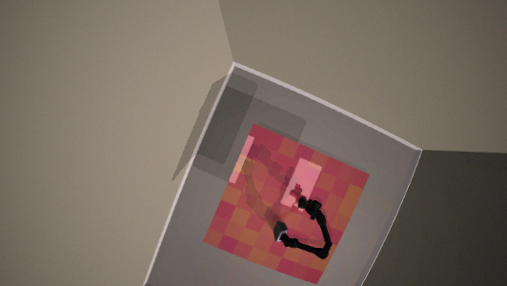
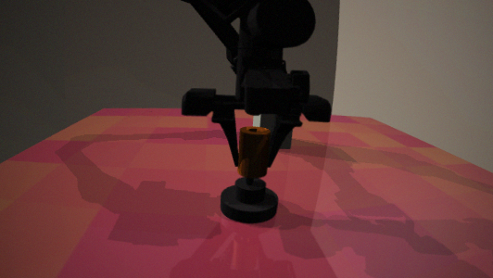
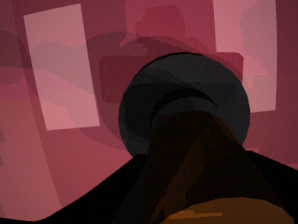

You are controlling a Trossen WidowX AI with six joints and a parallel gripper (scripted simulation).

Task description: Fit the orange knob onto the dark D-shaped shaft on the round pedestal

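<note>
The orange knob is 20 mm above my gripper tip. From my gripper tip the other things lie so: dark pedestal (40 mm below).
</note>
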